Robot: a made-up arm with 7 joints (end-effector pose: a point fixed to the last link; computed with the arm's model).
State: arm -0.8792 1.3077 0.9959 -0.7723 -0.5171 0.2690 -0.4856
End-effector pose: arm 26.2 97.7 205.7 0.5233 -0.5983 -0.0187 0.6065
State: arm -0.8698 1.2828 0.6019 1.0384 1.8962 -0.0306 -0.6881
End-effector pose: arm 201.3 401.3 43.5 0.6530 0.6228 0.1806 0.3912
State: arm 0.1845 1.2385 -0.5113 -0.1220 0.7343 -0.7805 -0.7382
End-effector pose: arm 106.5 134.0 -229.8 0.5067 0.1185 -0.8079 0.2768
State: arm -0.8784 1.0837 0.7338 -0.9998 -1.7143 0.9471 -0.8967
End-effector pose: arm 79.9 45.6 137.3 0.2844 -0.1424 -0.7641 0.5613
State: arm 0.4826 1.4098 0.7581 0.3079 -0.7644 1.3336 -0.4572
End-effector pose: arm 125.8 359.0 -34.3 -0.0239 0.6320 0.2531 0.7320
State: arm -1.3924 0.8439 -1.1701 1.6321 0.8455 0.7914 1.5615
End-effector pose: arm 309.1 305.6 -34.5 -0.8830 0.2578 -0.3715 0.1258
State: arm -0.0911 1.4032 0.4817 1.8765 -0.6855 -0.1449 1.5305
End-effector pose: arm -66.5 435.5 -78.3 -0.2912 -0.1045 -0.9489 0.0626
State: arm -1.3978 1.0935 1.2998 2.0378 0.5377 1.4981 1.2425
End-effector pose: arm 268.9 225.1 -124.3 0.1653 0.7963 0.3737 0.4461
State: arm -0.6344 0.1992 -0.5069 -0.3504 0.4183 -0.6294 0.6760
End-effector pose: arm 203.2 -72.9 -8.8 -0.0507 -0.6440 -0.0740 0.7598
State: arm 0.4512 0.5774 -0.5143 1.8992 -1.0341 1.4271 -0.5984
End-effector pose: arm -273.1 232.1 -133.6 0.3878 -0.7374 -0.5338 0.1449
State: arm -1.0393 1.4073 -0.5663 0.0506 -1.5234 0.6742 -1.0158
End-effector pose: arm 312.0 137.1 10.3 -0.0908 0.2292 -0.6013 0.7600
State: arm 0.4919 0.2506 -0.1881 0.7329 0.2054 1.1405 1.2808
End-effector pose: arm -138.5 145.9 -328.4 0.7318 0.6374 0.1569 0.1830
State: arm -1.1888 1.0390 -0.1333 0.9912 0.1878 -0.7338 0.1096
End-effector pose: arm 332.3 253.2 33.2 0.5060 -0.3093 0.0999 0.7990
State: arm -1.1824 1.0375 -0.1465 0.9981 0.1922 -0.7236 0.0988
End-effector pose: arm 333.2 253.7 28.1 0.5126 -0.2932 0.0925 0.8017
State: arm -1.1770 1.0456 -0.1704 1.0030 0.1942 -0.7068 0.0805
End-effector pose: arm 333.3 255.5 24.3 0.5250 -0.2712 0.0829 0.8025
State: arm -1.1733 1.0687 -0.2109 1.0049 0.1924 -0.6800 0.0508
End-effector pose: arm 332.2 259.3 22.4 0.5456 -0.2398 0.0703 0.8000
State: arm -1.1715 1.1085 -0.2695 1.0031 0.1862 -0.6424 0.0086
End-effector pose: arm 329.6 265.4 22.6 0.5738 -0.1970 0.0553 0.7930
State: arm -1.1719 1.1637 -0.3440 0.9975 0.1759 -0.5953 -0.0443
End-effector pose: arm 325.2 273.9 24.9 0.6067 -0.1430 0.0401 0.7809
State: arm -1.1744 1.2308 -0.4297 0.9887 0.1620 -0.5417 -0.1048
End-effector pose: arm 318.8 284.4 28.7 0.6396 -0.0798 0.0268 0.7641
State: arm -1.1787 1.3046 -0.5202 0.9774 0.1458 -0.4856 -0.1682
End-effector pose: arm 310.5 296.2 33.7 0.6681 -0.0113 0.0174 0.7438
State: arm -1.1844 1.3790 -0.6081 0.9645 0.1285 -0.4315 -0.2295
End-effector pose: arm 300.9 308.2 39.3 0.6892 0.0565 0.0128 0.7222
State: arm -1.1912 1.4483 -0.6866 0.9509 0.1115 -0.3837 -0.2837
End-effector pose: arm 290.7 319.2 45.2 0.7024 0.1172 0.0125 0.7020
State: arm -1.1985 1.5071 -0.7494 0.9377 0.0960 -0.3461 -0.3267
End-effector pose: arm 281.3 328.1 50.9 0.7089 0.1650 0.0153 0.6855
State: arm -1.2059 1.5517 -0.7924 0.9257 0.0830 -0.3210 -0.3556
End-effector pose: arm 273.9 334.1 56.2 0.7116 0.1960 0.0196 0.6744
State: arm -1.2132 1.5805 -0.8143 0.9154 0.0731 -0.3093 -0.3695
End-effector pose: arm 269.2 337.1 61.1 0.7127 0.2089 0.0241 0.6692
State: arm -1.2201 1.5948 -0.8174 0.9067 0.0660 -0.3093 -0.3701
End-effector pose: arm 267.3 337.2 65.4 0.7138 0.2055 0.0282 0.6689
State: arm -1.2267 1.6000 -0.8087 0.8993 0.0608 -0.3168 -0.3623
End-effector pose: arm 267.2 335.7 69.6 0.7149 0.1919 0.0319 0.6716
